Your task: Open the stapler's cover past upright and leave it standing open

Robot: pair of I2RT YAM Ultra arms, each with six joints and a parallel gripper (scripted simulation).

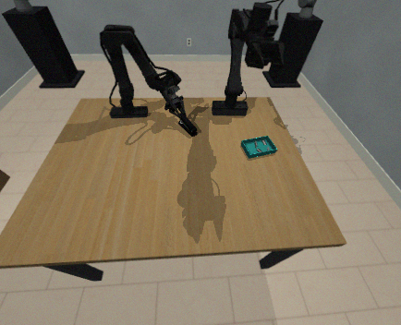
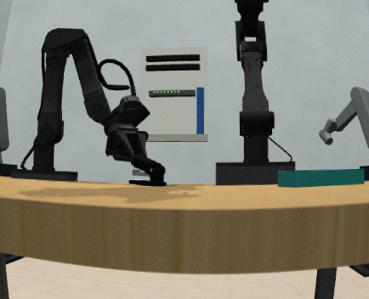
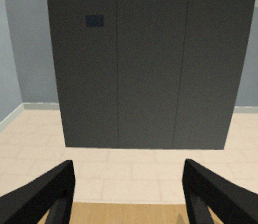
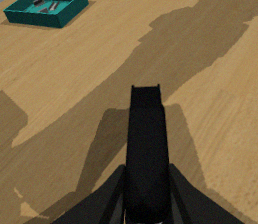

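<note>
Now: right hand 30 mm short of the black stapler, 20 mm to the right of it and 30 mm above it. From my right hand the other things lie so: teal tray (190 mm ahead, 370 mm to the left, 50 mm below); stapler cover (30 mm ahead, 20 mm to the left, 10 mm below).
</note>
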